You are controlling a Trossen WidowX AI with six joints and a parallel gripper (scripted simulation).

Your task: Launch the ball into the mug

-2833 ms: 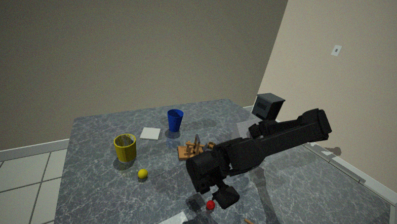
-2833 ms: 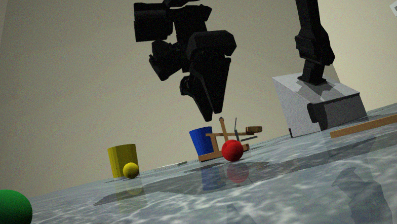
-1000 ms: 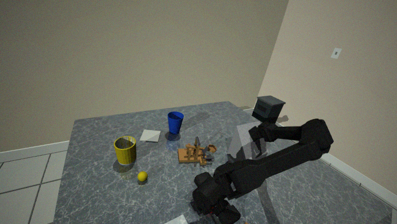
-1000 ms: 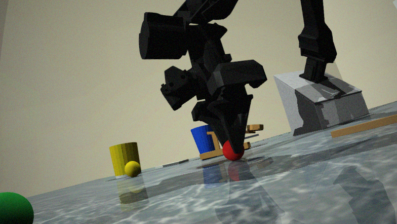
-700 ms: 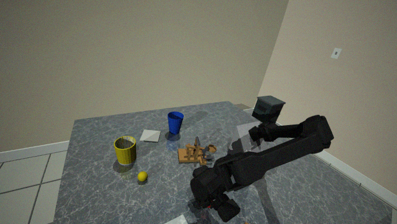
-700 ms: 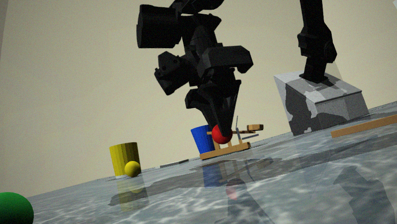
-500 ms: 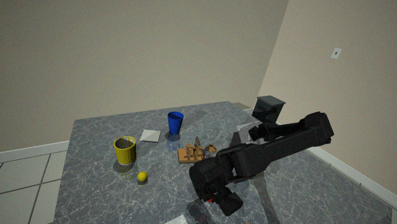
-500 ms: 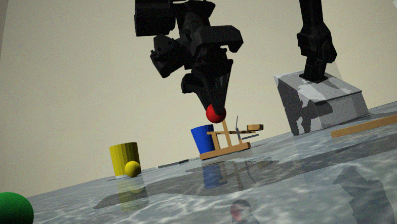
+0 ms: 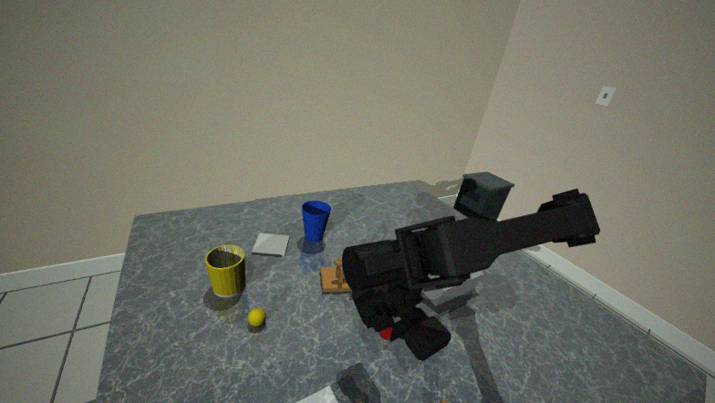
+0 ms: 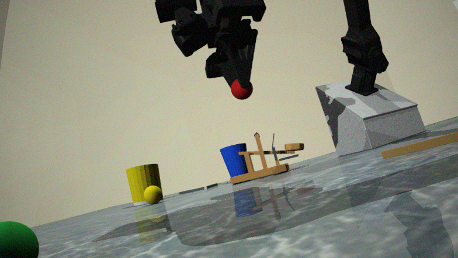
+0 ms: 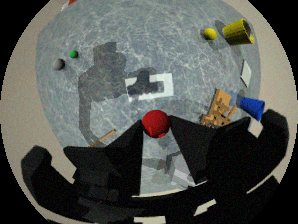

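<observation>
My gripper tip is 20 cm to the left of the wooden catapult, 13 cm past it and 8 cm above it. Round my gripper tip: red ball: 1 cm above; green ball: 20 cm ahead, 17 cm to the left, 12 cm below; wooden plank: 21 cm to the left, 13 cm below, 10 cm behind.
</observation>
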